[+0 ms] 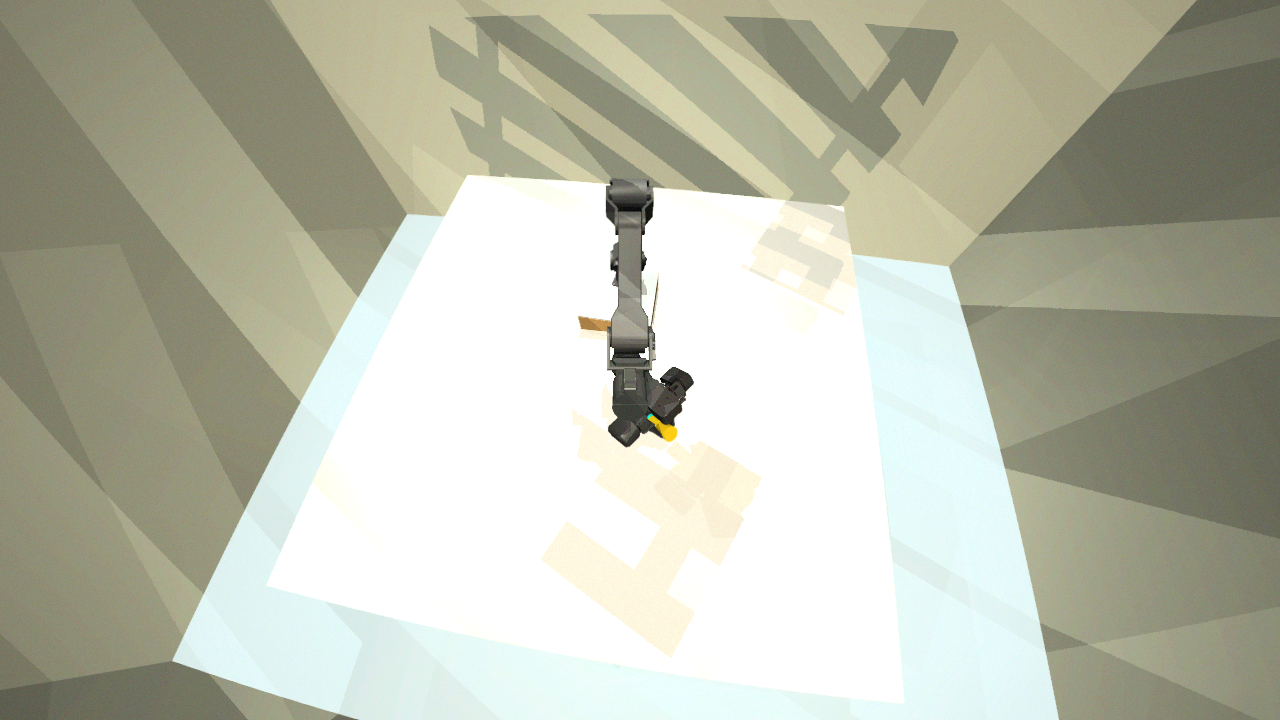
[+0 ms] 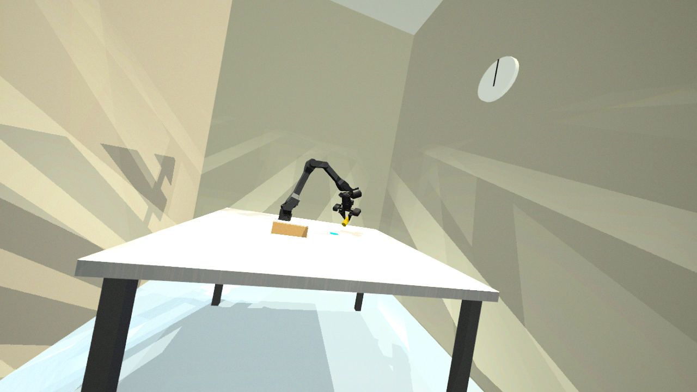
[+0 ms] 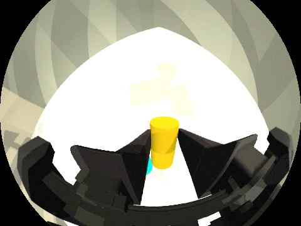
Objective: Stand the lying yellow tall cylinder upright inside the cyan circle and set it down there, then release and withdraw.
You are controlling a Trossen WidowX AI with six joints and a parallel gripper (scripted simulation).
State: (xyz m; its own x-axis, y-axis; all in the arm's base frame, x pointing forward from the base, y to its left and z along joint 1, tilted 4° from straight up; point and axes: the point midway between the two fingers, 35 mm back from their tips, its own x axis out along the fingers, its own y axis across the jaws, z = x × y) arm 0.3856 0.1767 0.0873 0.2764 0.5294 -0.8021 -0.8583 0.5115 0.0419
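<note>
The cyan circle is 10 cm below my gripper tip, 8 cm behind it and 4 cm to the right of it. From my gripper tip the other things lie so: yellow cylinder (1 cm to the right, 1 cm below, 1 cm behind).
</note>
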